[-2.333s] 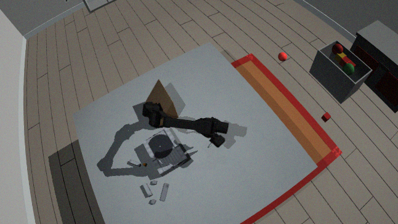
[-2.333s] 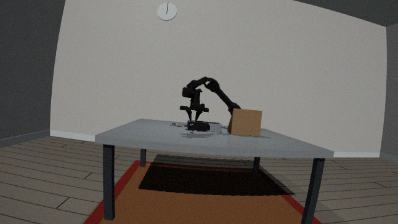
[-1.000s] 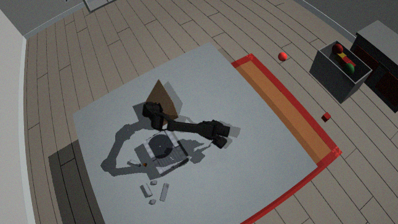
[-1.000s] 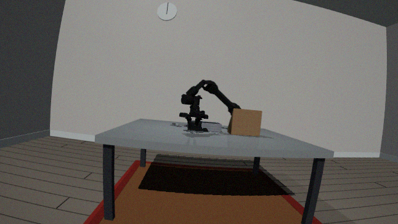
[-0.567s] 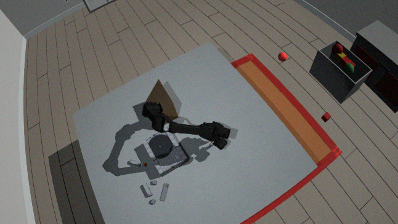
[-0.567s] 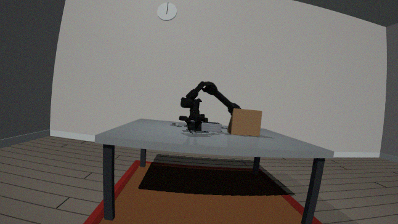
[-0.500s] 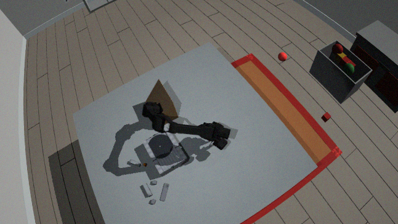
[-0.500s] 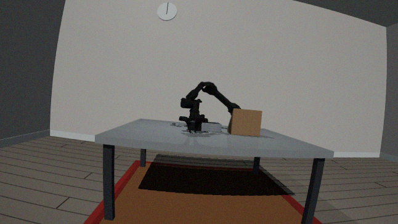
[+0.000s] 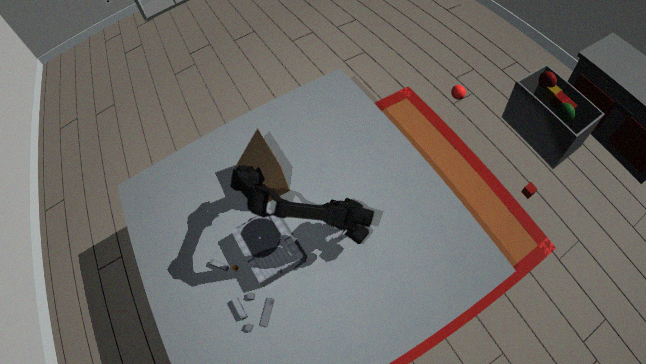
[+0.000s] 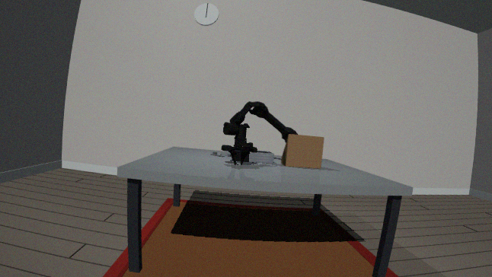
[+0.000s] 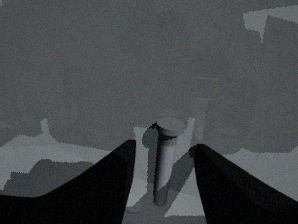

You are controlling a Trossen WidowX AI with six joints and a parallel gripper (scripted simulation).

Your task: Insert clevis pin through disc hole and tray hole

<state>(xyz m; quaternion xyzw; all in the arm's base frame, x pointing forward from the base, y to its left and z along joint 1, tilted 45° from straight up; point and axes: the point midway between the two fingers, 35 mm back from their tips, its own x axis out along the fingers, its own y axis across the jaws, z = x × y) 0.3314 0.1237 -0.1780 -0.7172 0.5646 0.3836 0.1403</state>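
Right now my gripper tip is 30 cm to the left of the dark aluminium disc, 11 cm past it and 6 cm below it. The rest, counted from my gripper tip: rimmed steel tray: 29 cm to the right, 7 cm behind, 4 cm above; steel clevis pin: 1 cm to the right, 1 cm above.
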